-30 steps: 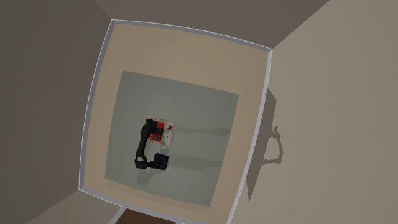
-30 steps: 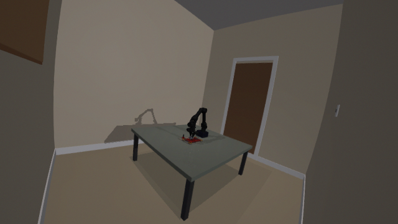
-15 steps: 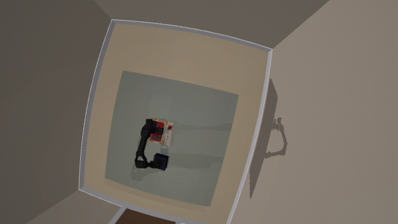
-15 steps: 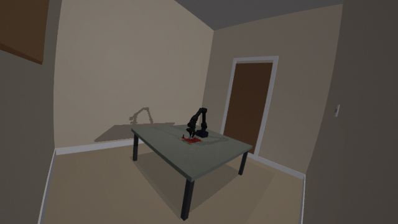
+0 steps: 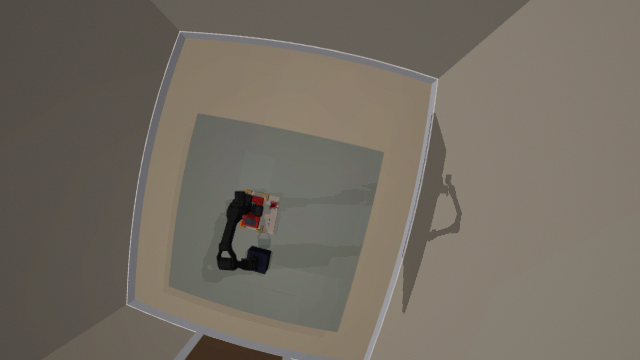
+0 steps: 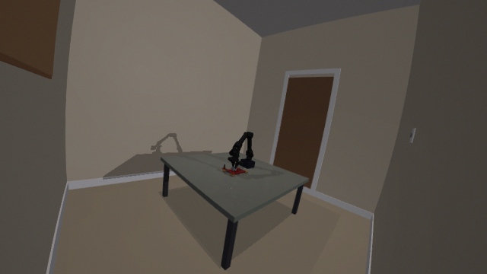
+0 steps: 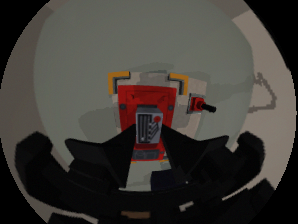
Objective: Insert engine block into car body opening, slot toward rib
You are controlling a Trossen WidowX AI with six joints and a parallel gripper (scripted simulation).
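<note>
The grey engine block lies 1 cm below my gripper tip.
</note>
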